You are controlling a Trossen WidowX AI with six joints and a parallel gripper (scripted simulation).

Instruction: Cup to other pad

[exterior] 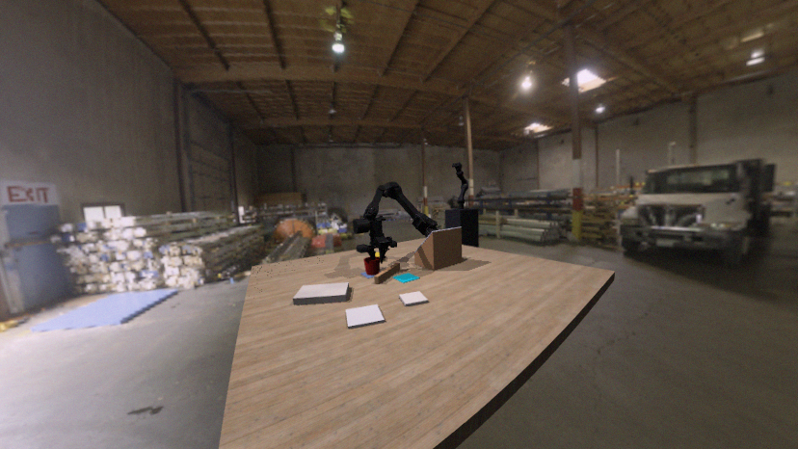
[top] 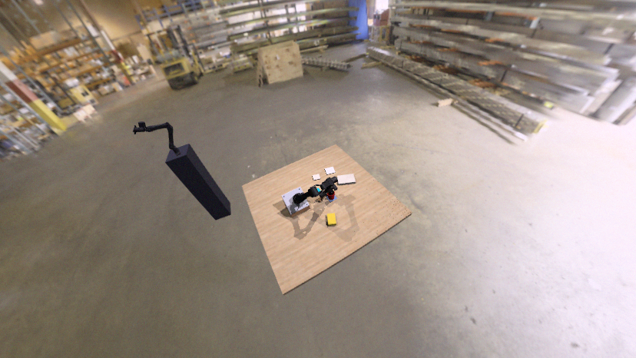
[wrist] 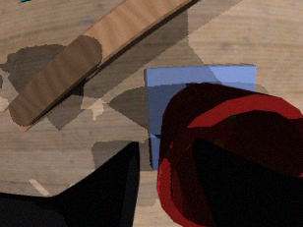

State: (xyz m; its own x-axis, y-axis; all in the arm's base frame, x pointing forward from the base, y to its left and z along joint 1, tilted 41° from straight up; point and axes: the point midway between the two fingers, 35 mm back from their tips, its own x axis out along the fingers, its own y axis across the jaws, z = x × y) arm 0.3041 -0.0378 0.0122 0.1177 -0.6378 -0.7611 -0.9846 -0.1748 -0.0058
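Now: gripper tip 3 cm above the yellowish marble, 2 cm short of it and 1 cm to the left of it. Round my gripper tip: wooden bar 7 cm to the left, 4 cm below, 2 cm behind; blue pad 5 cm below, 3 cm ahead; red cup 3 cm ahead.
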